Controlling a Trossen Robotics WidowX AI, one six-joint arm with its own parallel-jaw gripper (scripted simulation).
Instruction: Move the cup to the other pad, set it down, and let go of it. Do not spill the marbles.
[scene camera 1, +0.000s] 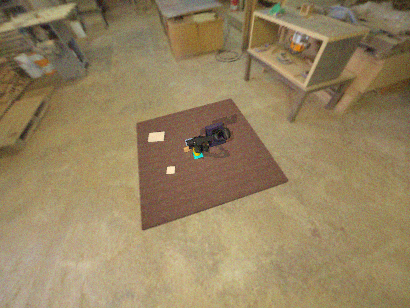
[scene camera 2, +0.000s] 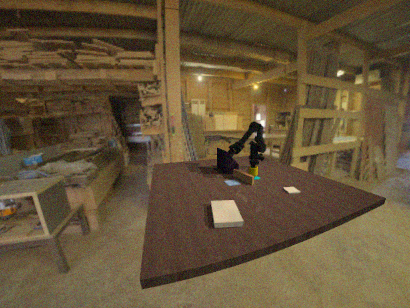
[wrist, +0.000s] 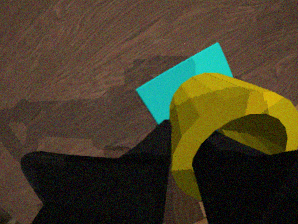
I see my gripper, a large pale slab and a cyan pad.
